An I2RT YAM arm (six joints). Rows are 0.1 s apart.
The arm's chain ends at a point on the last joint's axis. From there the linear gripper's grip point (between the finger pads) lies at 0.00 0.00 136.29 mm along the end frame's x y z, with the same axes.
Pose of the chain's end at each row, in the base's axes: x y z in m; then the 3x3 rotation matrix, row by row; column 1 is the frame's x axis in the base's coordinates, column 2 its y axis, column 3 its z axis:
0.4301, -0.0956, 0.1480; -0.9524, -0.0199, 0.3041; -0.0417, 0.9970, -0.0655; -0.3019, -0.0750, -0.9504
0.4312, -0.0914, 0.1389; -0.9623, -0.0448, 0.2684; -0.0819, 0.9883, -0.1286; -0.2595, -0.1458, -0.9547
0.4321, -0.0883, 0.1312; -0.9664, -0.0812, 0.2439; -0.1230, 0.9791, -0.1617; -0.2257, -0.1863, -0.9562
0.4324, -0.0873, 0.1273; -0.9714, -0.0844, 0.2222; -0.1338, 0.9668, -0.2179; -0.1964, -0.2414, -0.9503
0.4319, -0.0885, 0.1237; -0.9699, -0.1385, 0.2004; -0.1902, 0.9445, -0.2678; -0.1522, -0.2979, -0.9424
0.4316, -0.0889, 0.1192; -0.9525, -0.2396, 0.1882; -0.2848, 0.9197, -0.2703; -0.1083, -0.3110, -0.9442
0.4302, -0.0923, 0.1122; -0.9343, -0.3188, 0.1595; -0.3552, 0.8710, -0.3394; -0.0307, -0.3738, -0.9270
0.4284, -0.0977, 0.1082; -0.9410, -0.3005, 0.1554; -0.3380, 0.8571, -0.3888; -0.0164, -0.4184, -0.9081
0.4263, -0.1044, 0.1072; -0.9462, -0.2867, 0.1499; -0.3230, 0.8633, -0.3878; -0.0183, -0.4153, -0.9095
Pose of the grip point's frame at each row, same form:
0.4715, -0.1045, 0.0185; -0.9524, -0.0199, 0.3041; -0.0417, 0.9970, -0.0655; -0.3019, -0.0750, -0.9504
0.4678, -0.1089, 0.0088; -0.9623, -0.0448, 0.2684; -0.0819, 0.9883, -0.1286; -0.2595, -0.1458, -0.9547
0.4653, -0.1103, 0.0009; -0.9664, -0.0812, 0.2439; -0.1230, 0.9791, -0.1617; -0.2257, -0.1863, -0.9562
0.4627, -0.1170, -0.0022; -0.9714, -0.0844, 0.2222; -0.1338, 0.9668, -0.2179; -0.1964, -0.2414, -0.9503
0.4592, -0.1250, -0.0047; -0.9699, -0.1385, 0.2004; -0.1902, 0.9445, -0.2678; -0.1522, -0.2979, -0.9424
0.4572, -0.1257, -0.0095; -0.9525, -0.2396, 0.1882; -0.2848, 0.9197, -0.2703; -0.1083, -0.3110, -0.9442
0.4519, -0.1386, -0.0141; -0.9343, -0.3188, 0.1595; -0.3552, 0.8710, -0.3394; -0.0307, -0.3738, -0.9270
0.4496, -0.1507, -0.0156; -0.9410, -0.3005, 0.1554; -0.3380, 0.8571, -0.3888; -0.0164, -0.4184, -0.9081
0.4467, -0.1573, -0.0168; -0.9462, -0.2867, 0.1499; -0.3230, 0.8633, -0.3878; -0.0183, -0.4153, -0.9095

